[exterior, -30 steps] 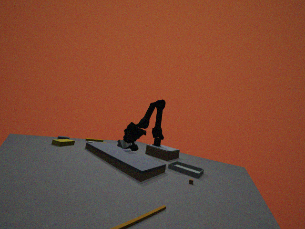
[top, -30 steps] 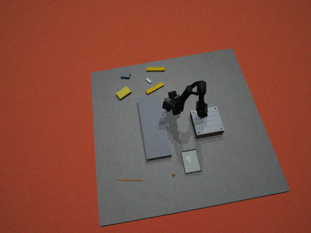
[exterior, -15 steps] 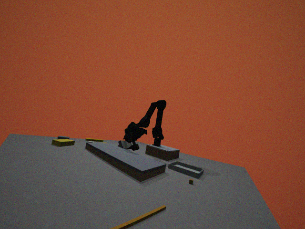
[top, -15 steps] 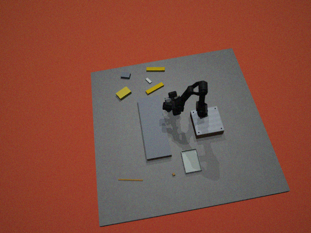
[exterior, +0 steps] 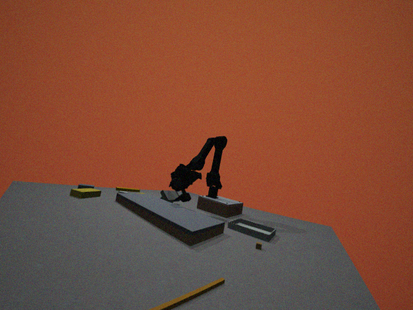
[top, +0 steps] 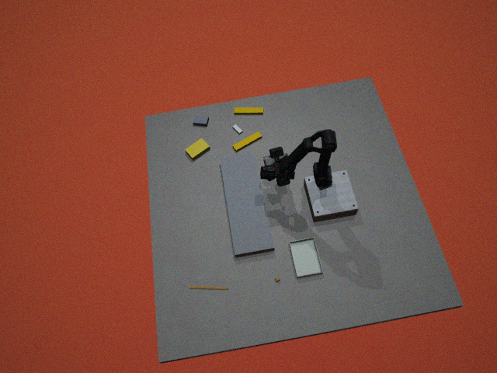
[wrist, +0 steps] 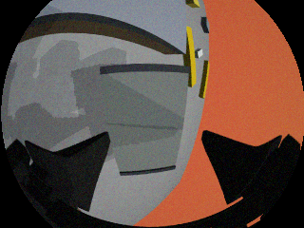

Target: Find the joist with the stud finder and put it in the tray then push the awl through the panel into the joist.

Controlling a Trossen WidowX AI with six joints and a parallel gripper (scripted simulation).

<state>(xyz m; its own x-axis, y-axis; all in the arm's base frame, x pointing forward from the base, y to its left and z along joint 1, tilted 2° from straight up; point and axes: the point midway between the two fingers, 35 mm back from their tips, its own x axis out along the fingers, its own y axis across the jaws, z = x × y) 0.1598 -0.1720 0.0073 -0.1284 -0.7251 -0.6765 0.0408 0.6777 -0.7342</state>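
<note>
The stud finder lies 40 mm below my gripper tip, 20 mm to the right of it and 10 mm behind it. The rest, counted from my gripper tip: white piece (300 mm to the right, 110 mm ahead, 60 mm below); then awl (80 mm to the right, 60 mm below); then tray (490 mm to the left, 60 mm ahead, 50 mm below).
</note>
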